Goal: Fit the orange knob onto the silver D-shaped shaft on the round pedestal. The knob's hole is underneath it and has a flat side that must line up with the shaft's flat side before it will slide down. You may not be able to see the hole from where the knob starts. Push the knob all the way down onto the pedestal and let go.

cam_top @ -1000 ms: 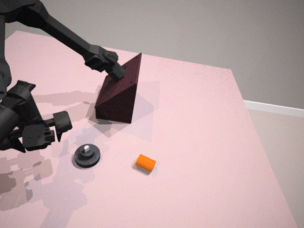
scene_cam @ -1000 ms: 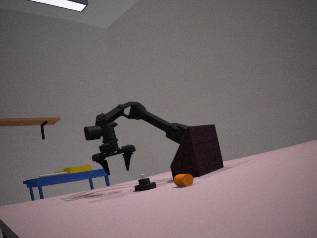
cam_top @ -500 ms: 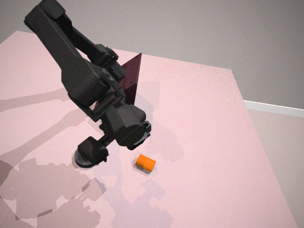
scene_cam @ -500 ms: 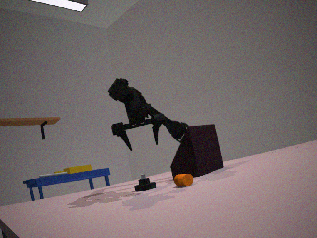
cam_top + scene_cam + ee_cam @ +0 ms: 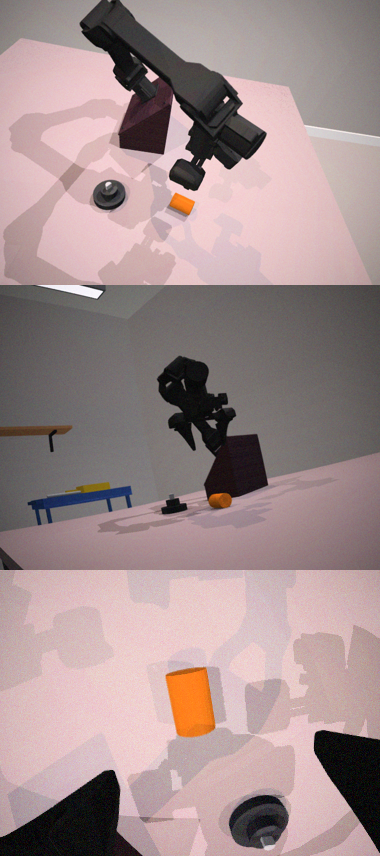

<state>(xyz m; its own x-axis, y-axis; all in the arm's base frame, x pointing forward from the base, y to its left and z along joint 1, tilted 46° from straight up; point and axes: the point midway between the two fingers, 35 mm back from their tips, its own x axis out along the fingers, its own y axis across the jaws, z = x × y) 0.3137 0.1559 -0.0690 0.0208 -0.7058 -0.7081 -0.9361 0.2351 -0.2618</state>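
My gripper tip is 15 cm above the orange knob. Also, from my gripper tip: round dark pedestal 1 cm behind, 21 cm to the right, 14 cm below.
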